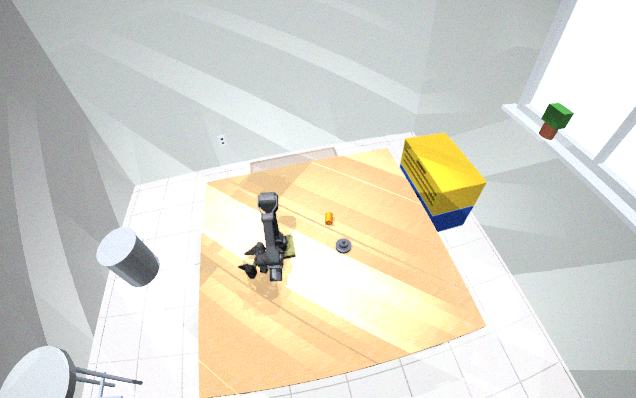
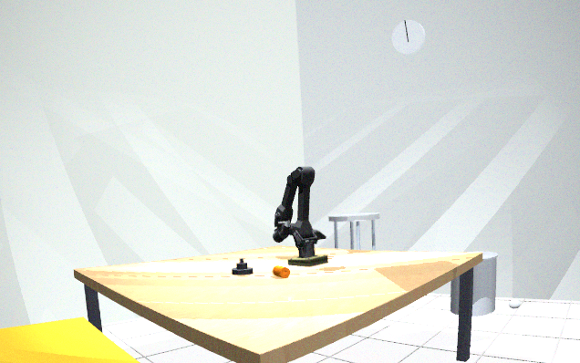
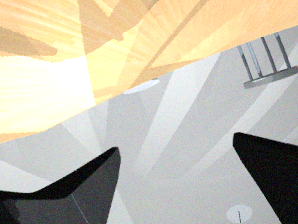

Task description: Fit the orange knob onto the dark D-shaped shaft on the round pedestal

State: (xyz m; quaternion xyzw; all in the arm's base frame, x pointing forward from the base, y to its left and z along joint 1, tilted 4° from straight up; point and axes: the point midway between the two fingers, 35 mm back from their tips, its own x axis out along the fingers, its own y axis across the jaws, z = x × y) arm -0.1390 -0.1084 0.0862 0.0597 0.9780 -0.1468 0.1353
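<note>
My gripper tip is now 43 cm short of the orange knob, 30 cm to the right of it and 8 cm above it. Also, from my gripper tip: dark shaft 50 cm ahead, 12 cm to the left, 7 cm below.
</note>
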